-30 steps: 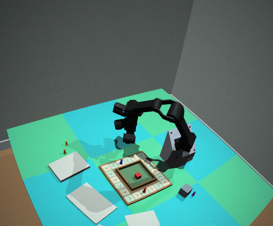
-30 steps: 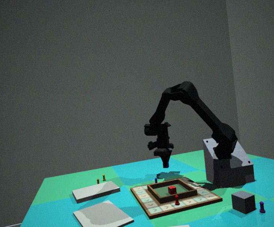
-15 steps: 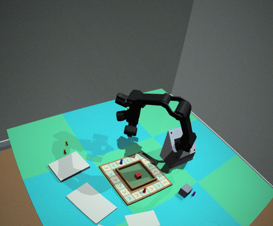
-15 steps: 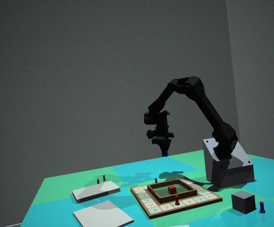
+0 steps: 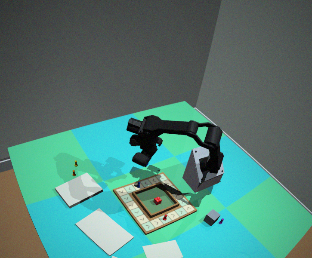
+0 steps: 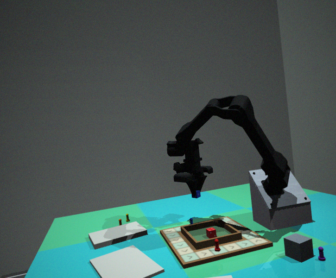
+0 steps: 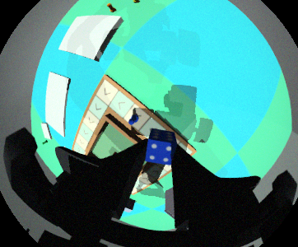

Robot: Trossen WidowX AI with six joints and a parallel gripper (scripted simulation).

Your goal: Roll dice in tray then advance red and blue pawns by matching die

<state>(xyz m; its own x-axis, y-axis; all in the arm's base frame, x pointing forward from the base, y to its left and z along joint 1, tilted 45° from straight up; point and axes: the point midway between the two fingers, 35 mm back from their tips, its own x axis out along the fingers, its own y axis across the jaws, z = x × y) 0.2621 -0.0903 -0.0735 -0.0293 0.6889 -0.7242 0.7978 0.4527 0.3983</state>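
The red pawn is 2 cm ahead of my gripper tip, 26 cm to the left of it and 9 cm below it. The rest, counted from my gripper tip: orange pawn: 31 cm ahead, 13 cm to the right, 10 cm below; then yellow pawn: 28 cm ahead, 19 cm to the right, 10 cm below; then blue pawn: 4 cm ahead, 4 cm to the left, 9 cm below.
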